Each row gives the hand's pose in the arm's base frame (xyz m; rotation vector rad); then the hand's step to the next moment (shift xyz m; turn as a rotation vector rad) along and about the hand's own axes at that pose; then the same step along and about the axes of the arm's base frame.
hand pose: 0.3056 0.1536 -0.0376 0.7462 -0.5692 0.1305
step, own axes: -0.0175 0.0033 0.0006 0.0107 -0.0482 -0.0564
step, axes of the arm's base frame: -0.0160 0.0035 -0.0070 0.0489 0.0017 -0.0568
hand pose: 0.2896 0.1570 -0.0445 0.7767 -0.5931 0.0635
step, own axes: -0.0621 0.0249 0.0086 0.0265 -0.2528 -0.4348
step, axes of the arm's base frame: -0.0627 0.0220 -0.0119 0.2982 0.1076 -0.3914
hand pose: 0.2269 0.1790 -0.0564 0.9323 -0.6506 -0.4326
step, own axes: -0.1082 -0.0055 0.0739 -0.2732 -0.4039 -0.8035
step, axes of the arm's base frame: -0.1296 0.0182 -0.0079 0.3199 0.4264 -0.7741
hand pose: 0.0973 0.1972 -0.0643 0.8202 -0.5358 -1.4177
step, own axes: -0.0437 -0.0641 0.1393 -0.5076 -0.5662 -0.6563
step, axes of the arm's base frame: -0.1516 0.0211 0.0447 0.0785 0.6376 -0.7722
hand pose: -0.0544 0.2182 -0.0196 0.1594 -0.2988 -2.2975
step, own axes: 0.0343 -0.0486 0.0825 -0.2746 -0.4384 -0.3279
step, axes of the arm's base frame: -0.0747 0.0201 0.0660 -0.0568 0.4359 -0.4265
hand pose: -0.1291 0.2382 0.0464 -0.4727 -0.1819 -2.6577
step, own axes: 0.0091 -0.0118 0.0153 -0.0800 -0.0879 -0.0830
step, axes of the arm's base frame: -0.0083 0.0101 0.0169 0.0046 0.0937 -0.1105
